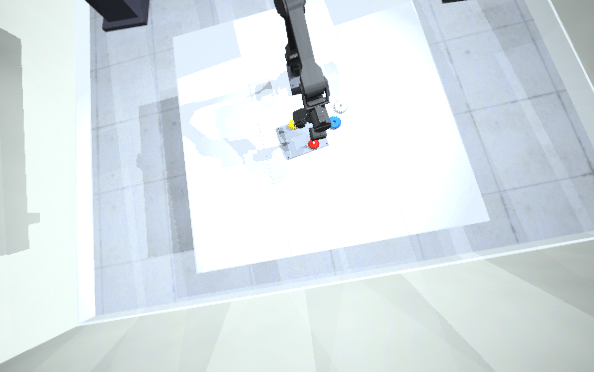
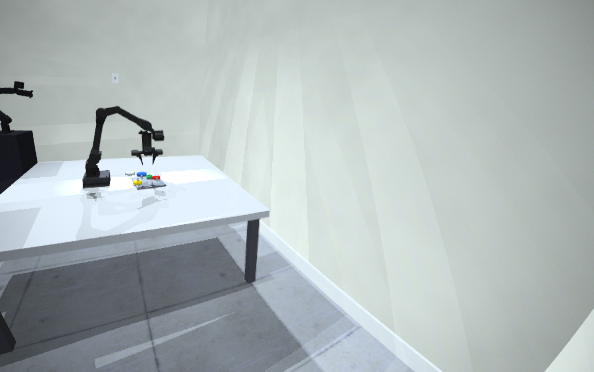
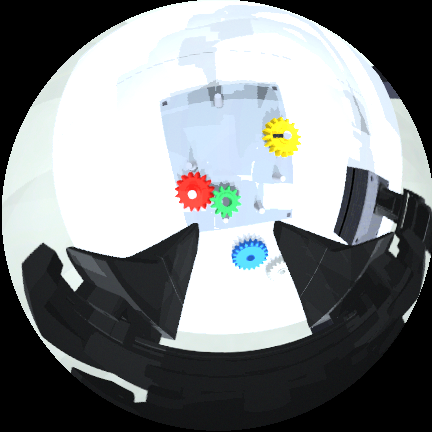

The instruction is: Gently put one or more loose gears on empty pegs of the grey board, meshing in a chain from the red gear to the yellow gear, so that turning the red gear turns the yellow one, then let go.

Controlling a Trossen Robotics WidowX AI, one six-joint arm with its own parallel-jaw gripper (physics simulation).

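Frame: origin at the arm's base, x right, y back, z down, level; millimetres.
Seen in the pictures: gripper, fingertip midpoint: (image 2: pixel 147 165) (image 3: pixel 236 227); arm's base, origin of the base link: (image 1: pixel 297 69) (image 2: pixel 92 175) (image 3: pixel 380 199).
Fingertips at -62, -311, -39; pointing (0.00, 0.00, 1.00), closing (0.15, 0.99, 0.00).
Observation:
Offsets run from my fingertips to a thing's top centre, as dx, dy, dz. Level surfaces: height alone.
The grey board {+59, +2, +65} (image 1: pixel 299 151) (image 2: pixel 152 186) (image 3: pixel 225 125) lies on the table with several bare pegs. The red gear {+5, -49, +70} (image 1: pixel 313 144) (image 2: pixel 156 178) (image 3: pixel 194 187) and the yellow gear {+94, +58, +70} (image 1: pixel 292 125) (image 2: pixel 137 183) (image 3: pixel 280 146) sit on pegs. A green gear {-2, -6, +60} (image 2: pixel 149 176) (image 3: pixel 218 201) is on the board against the red gear's side; no peg tip shows in its hole, and a bare peg stands beside it. A blue gear {-98, +51, +78} (image 1: pixel 338 122) (image 2: pixel 142 174) (image 3: pixel 242 257) and a white gear {-136, +130, +78} (image 1: pixel 345 108) (image 2: pixel 130 173) (image 3: pixel 272 270) lie off the board. My gripper (image 2: pixel 147 164) (image 3: pixel 236 227) is open and empty above the gears.
The white table {dz +95} (image 1: pixel 350 200) (image 2: pixel 215 200) carries my arm's base (image 2: pixel 96 178) (image 3: pixel 352 202) on the yellow gear's side of the board. A second arm (image 2: pixel 6 122) stands on a dark pedestal (image 2: pixel 17 150) beyond the table.

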